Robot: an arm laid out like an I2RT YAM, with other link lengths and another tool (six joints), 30 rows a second.
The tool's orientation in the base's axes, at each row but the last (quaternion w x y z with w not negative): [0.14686 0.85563 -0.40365 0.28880]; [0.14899 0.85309 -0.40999 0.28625]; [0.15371 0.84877 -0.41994 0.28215]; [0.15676 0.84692 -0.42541 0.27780]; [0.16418 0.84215 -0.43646 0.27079]
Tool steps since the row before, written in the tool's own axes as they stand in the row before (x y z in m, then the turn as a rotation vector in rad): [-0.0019 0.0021 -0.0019 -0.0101 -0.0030 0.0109]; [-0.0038 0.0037 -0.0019 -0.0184 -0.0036 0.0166]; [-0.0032 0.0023 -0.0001 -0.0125 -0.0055 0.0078]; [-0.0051 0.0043 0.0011 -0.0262 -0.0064 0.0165]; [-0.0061 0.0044 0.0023 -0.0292 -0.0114 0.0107]
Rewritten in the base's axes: [-0.0033 0.0007 0.0004 0.0013 0.0027 -0.0149]; [-0.0055 0.0010 -0.0007 -0.0003 0.0054 -0.0244]; [-0.0034 0.0007 -0.0018 0.0010 0.0072 -0.0139]; [-0.0056 0.0001 -0.0038 -0.0019 0.0121 -0.0292]; [-0.0058 0.0003 -0.0053 -0.0011 0.0198 -0.0265]
